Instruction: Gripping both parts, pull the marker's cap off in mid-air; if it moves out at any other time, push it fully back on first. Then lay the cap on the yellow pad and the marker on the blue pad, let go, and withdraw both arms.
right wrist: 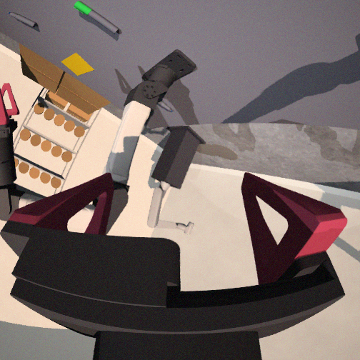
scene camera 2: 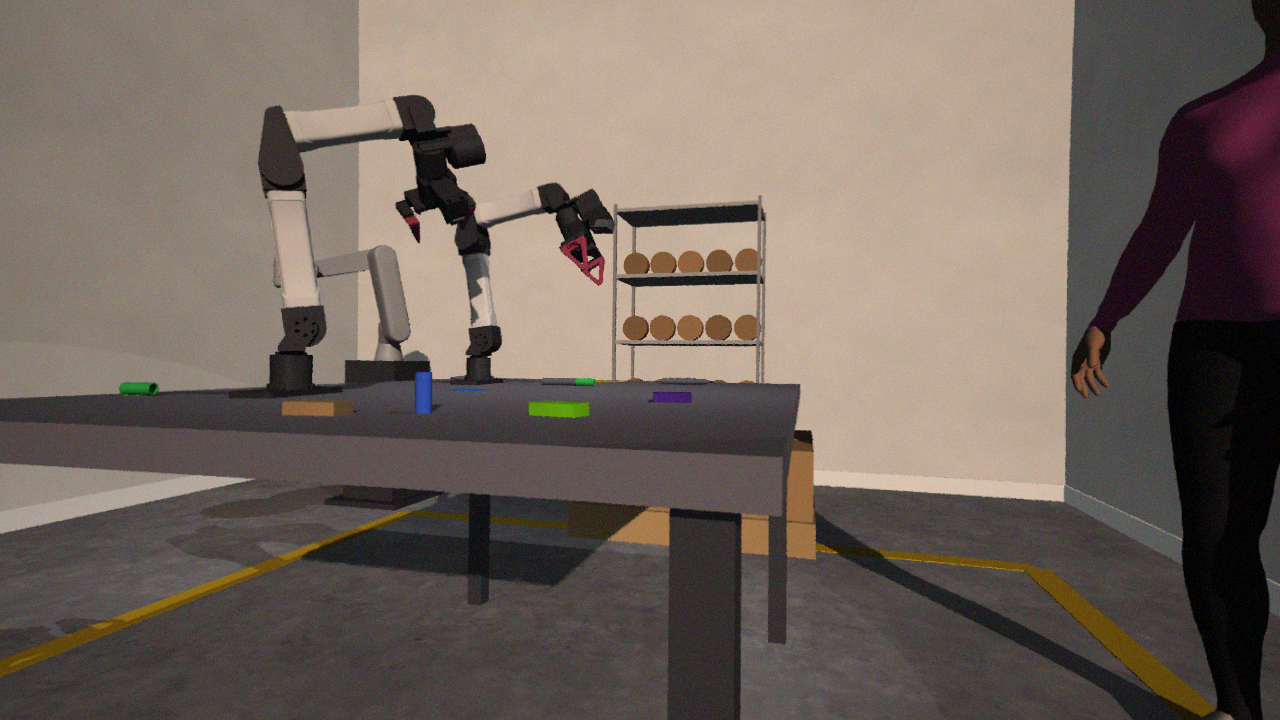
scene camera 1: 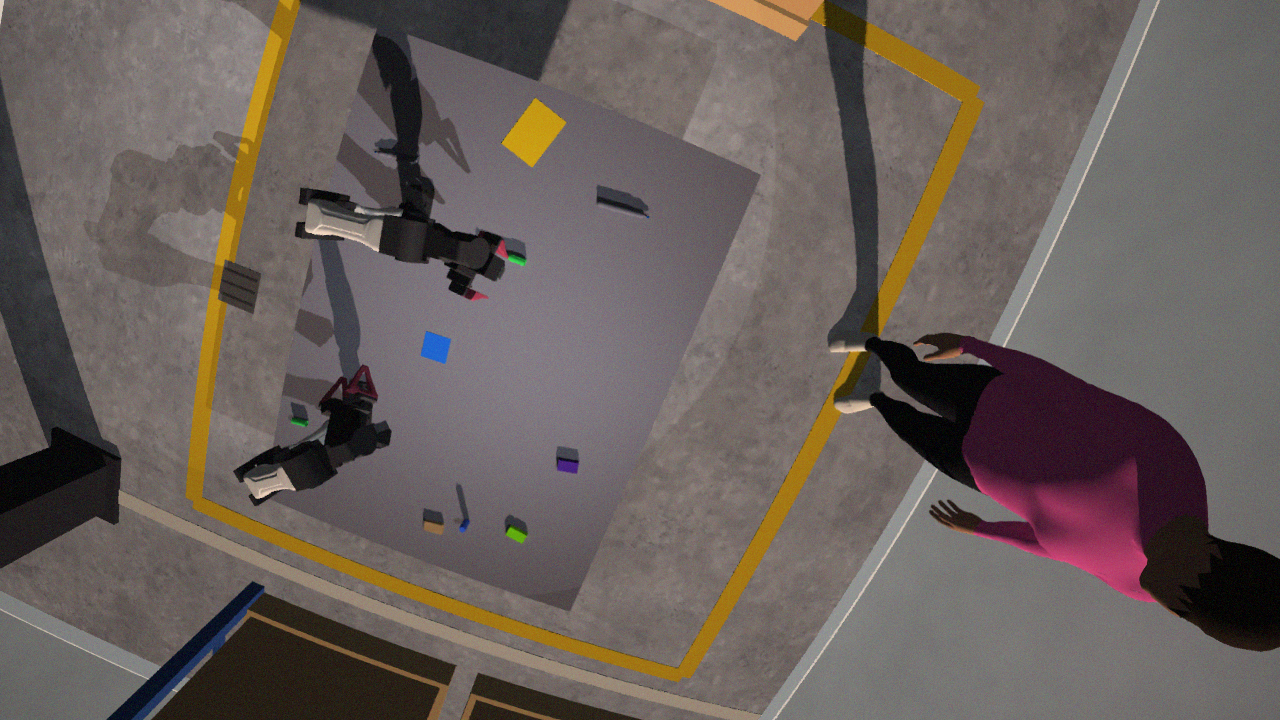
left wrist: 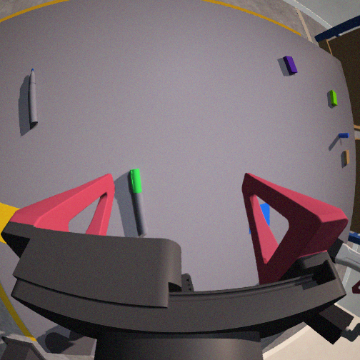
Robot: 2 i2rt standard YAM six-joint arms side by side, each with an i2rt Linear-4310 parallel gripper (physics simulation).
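The marker lies on the table with its green cap on one end of its grey body; the cap looks seated. My left gripper is open and empty above the table; the marker shows beyond its fingers, nearer the left one in the left wrist view. My right gripper is open and empty, high and away from the marker. The yellow pad and blue pad lie flat.
A grey pen lies beyond the marker. A loose green tube lies near the right arm. A blue cylinder stands near tan, lime and purple blocks.
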